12 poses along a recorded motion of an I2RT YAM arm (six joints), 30 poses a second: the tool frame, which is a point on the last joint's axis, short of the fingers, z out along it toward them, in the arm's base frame.
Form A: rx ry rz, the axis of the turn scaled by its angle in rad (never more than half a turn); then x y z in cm.
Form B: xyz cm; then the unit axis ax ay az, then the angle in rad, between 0 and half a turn. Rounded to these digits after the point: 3 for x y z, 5 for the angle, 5 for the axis.
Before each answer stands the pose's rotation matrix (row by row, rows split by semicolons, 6 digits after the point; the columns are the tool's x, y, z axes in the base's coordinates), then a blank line. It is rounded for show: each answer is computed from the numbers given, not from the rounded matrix.
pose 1, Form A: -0.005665 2.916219 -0.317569 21.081 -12.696 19.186
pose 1, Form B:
-0.978412 0.018571 0.205827; -0.026167 0.976806 -0.212520; -0.205000 -0.213318 -0.955233

21.081 -12.696 19.186 -0.00193 0.99412 -0.10826 2.93346
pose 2, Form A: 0.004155 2.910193 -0.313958 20.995 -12.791 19.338
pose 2, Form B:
-0.977077 0.025623 0.211340; -0.020042 0.977250 -0.211140; -0.211942 -0.210535 -0.954335

20.995 -12.791 19.338 0.00142 0.99423 -0.10726 2.92708
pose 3, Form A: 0.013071 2.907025 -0.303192 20.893 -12.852 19.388
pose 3, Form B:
-0.976126 0.031303 0.214940; -0.013723 0.978696 -0.204855; -0.216773 -0.202914 -0.954901

20.893 -12.852 19.388 0.00447 0.99460 -0.10373 2.92282
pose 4, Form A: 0.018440 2.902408 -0.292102 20.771 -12.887 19.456
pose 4, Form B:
-0.974834 0.034709 0.220211; -0.009867 0.980119 -0.198164; -0.222711 -0.195350 -0.955112

20.771 -12.887 19.456 0.00632 0.99495 -0.10013 2.91713
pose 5, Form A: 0.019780 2.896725 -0.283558 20.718 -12.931 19.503
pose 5, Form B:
-0.973357 0.035647 0.226506; -0.008953 0.981179 -0.192892; -0.229120 -0.189781 -0.954718

20.718 -12.931 19.503 0.00680 0.99522 -0.09742 2.91064
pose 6, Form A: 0.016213 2.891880 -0.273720 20.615 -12.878 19.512
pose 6, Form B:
-0.972046 0.033058 0.232453; -0.011142 0.982428 -0.186308; -0.234527 -0.183690 -0.954597

20.615 -12.878 19.512 0.00558 0.99553 -0.09423 2.90485
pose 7, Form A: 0.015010 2.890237 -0.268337 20.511 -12.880 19.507
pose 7, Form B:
-0.971549 0.032026 0.234663; -0.011723 0.983098 -0.182703; -0.236547 -0.180256 -0.954753

20.511 -12.880 19.507 0.00517 0.99570 -0.09244 2.90271
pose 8, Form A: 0.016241 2.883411 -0.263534 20.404 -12.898 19.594
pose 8, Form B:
-0.969804 0.033178 0.241620; -0.011172 0.983620 -0.179909; -0.243631 -0.177175 -0.953547

20.404 -12.898 19.594 0.00561 0.99583 -0.09102 2.89547
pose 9, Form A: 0.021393 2.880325 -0.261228 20.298 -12.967 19.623
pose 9, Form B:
-0.968961 0.036795 0.244460; -0.007786 0.983829 -0.178941; -0.247090 -0.175291 -0.953006

20.298 -12.967 19.623 0.00740 0.99589 -0.09032 2.89223
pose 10, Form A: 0.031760 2.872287 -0.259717 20.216 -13.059 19.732
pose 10, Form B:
-0.966813 0.044496 0.251579; -0.001353 0.983811 -0.179204; -0.255480 -0.173597 -0.951101

20.216 -13.059 19.732 0.01101 0.99588 -0.09005 2.88418
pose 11, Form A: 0.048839 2.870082 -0.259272 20.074 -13.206 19.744
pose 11, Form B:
-0.965977 0.056258 0.252436; 0.010109 0.983522 -0.180508; -0.258431 -0.171814 -0.950628

20.074 -13.206 19.744 0.01695 0.99580 -0.08996 2.88218
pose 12, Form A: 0.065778 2.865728 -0.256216 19.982 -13.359 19.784
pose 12, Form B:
-0.964410 0.067936 0.255534; 0.021528 0.983395 -0.180196; -0.263533 -0.168282 -0.949859

19.982 -13.359 19.784 0.02286 0.99577 -0.08903 2.87791
